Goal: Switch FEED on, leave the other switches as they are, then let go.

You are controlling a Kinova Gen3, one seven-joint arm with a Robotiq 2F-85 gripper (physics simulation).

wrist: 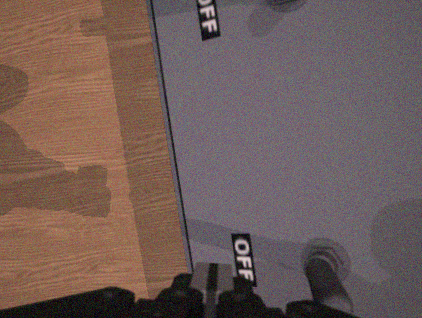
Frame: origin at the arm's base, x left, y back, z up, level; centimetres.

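Seen in the pictures: gripper, between the fingertips: (212, 288).
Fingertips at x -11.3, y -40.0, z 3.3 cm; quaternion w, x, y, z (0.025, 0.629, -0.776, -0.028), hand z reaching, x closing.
Observation:
A point is followed by its place in that frame.
The lower switch (327, 282) {x -11.2, y -44.1, z 4.7 cm} stands at the bottom right on the grey panel (300, 130) {x -5.9, y -44.5, z 0.8 cm}, its ringed base at the top and its dark lever leaning toward the bottom edge of the view. Its OFF label (243, 257) {x -11.6, y -41.3, z -1.0 cm} lies to its left. The FEED name label and the ON label do not show, so I cannot read this switch's name or tell its setting. My gripper (212, 288) {x -11.3, y -40.0, z 3.3 cm} is shut and empty at the bottom, over the panel's left edge, left of the lever and apart from it. It partly covers the OFF label's lower end.
Part of another switch's base (286, 4) {x -0.5, y -44.7, z 1.0 cm} shows at the top edge, with its OFF label (208, 20) {x -0.2, y -41.3, z -1.0 cm} to its left. A wooden table top (60, 145) {x -4.8, y -30.2, z -8.7 cm} lies left of the panel's long edge, with arm shadows across it. A round shadow lies at the right.

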